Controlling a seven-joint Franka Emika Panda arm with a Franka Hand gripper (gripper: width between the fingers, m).
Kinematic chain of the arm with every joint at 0, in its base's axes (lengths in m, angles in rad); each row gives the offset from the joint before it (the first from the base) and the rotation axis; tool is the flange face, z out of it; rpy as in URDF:
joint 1: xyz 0 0 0.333 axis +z
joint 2: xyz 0 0 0 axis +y
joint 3: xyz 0 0 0.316 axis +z
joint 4: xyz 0.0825 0 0 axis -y
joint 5: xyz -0.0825 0 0.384 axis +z
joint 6: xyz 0 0 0 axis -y
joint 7: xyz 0.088 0 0 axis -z
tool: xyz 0 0 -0.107 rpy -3.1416 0 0
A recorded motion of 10 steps. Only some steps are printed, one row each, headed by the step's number.
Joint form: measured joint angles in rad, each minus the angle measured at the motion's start. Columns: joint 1, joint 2, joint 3, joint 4, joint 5, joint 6, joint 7.
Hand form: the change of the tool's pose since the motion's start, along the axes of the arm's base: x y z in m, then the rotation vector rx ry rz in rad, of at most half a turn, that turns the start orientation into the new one. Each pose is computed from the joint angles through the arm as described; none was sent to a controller.
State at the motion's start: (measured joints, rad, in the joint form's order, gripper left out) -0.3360 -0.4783 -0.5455 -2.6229 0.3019 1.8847 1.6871
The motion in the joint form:
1: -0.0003 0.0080 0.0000 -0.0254 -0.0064 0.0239 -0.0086
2: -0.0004 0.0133 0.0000 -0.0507 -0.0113 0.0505 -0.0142
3: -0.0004 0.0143 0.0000 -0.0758 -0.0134 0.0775 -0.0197
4: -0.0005 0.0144 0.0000 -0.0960 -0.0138 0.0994 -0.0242
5: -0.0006 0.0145 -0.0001 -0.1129 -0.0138 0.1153 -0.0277
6: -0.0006 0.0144 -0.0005 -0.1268 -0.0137 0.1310 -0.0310
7: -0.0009 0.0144 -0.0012 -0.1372 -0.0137 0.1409 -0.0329
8: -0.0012 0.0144 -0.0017 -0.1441 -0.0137 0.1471 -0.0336
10: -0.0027 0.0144 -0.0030 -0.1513 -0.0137 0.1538 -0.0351
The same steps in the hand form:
1: -0.0022 0.0038 -0.0119 -0.0029 0.0117 0.0057
2: -0.0044 0.0077 -0.0227 -0.0074 0.0204 0.0074
3: -0.0067 0.0117 -0.0318 -0.0121 0.0235 0.0074
4: -0.0086 0.0150 -0.0387 -0.0156 0.0247 0.0066
5: -0.0105 0.0182 -0.0445 -0.0163 0.0268 0.0065
6: -0.0120 0.0204 -0.0492 -0.0189 0.0269 0.0054
7: -0.0134 0.0222 -0.0527 -0.0192 0.0281 0.0043
8: -0.0144 0.0234 -0.0551 -0.0190 0.0295 0.0032
10: -0.0158 0.0243 -0.0576 -0.0188 0.0302 0.0007

